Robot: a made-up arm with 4 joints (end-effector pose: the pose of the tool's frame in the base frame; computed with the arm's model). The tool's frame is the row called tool.
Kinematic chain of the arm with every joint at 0, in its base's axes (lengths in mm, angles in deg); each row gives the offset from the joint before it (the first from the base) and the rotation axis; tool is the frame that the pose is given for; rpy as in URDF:
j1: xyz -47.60 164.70 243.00 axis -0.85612 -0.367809 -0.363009
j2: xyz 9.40 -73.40 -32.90 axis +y
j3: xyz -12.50 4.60 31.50 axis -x
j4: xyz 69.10 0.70 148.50 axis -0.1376 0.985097 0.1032
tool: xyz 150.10 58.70 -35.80 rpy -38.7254 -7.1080 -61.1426
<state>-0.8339 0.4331 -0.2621 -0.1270</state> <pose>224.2 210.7 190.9 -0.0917 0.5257 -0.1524 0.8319</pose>
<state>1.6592 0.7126 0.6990 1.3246</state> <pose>-41.2 90.8 294.2 0.5164 -0.5110 0.6161 0.3044</pose>
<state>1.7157 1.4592 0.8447 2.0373</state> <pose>-44.2 188.9 283.1 0.1735 -0.8382 0.1637 0.4904</pose>
Working (the frame after each row of the table, in the pose's form):
after j1: -47.6 164.7 243.0 -0.6476 -0.2782 -0.2746 0.6541
after j2: -93.6 131.0 300.5 -0.2997 0.2286 -0.6364 0.6730
after j3: -69.7 147.1 319.0 -0.5493 0.4693 -0.4868 0.4910
after j4: 84.1 90.6 316.8 -0.1039 -0.7633 0.6178 0.1577

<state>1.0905 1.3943 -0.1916 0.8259</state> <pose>41.5 21.8 214.5 -0.4542 0.7583 -0.4264 0.1919</pose>
Working (the frame after each row of the table, in the pose's form):
after j1: -47.6 164.7 243.0 -0.4440 -0.1908 -0.1883 0.8550
after j2: -70.4 96.7 280.6 -0.2195 0.4027 -0.4294 0.7780
after j3: -46.3 109.6 301.1 -0.1441 0.3598 -0.4660 0.7954
after j4: 80.3 35.8 374.3 0.0232 0.6757 -0.4310 0.5977

